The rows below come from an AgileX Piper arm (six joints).
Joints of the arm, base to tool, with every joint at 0 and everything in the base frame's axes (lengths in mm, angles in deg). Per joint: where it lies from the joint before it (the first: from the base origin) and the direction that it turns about. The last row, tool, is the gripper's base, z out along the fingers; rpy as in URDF.
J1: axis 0 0 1 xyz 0.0 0.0 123.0
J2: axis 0 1 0 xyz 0.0 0.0 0.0
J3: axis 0 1 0 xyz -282.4 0.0 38.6
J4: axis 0.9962 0 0.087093 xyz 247.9 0.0 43.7
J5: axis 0 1 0 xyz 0.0 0.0 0.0
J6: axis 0.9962 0 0.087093 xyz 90.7 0.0 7.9
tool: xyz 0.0 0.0 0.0 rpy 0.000 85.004 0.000
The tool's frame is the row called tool.
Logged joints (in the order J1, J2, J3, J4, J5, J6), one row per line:
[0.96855, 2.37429, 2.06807, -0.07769, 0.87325, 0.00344]
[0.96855, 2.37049, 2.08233, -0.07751, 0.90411, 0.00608]
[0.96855, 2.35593, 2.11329, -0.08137, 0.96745, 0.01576]
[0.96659, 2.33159, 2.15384, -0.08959, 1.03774, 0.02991]
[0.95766, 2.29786, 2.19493, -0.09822, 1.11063, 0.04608]
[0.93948, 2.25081, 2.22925, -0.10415, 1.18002, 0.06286]
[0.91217, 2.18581, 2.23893, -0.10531, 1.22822, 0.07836]
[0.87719, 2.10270, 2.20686, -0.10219, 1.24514, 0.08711]
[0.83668, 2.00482, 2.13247, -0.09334, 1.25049, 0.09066]
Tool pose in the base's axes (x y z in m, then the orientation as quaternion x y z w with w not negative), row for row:
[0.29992, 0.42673, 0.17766, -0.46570, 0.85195, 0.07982, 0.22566]
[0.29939, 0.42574, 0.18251, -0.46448, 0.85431, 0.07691, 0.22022]
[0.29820, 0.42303, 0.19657, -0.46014, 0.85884, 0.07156, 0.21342]
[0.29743, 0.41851, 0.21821, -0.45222, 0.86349, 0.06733, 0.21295]
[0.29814, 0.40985, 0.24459, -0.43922, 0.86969, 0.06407, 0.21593]
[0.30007, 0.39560, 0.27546, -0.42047, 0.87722, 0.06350, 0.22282]
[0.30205, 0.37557, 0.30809, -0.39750, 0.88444, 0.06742, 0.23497]
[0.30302, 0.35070, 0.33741, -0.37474, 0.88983, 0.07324, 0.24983]
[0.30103, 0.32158, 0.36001, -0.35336, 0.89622, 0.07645, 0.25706]
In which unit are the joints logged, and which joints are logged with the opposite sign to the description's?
The joints are logged in radians. Opposite sign: J3.
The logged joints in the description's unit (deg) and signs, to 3 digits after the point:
[55.494, 136.037, -118.492, -4.451, 50.034, 0.197]
[55.494, 135.819, -119.309, -4.441, 51.802, 0.348]
[55.494, 134.985, -121.083, -4.662, 55.431, 0.903]
[55.382, 133.590, -123.406, -5.133, 59.458, 1.714]
[54.870, 131.658, -125.760, -5.628, 63.634, 2.640]
[53.828, 128.962, -127.727, -5.967, 67.610, 3.602]
[52.263, 125.238, -128.281, -6.034, 70.372, 4.490]
[50.259, 120.476, -126.444, -5.855, 71.341, 4.991]
[47.938, 114.868, -122.182, -5.348, 71.648, 5.194]

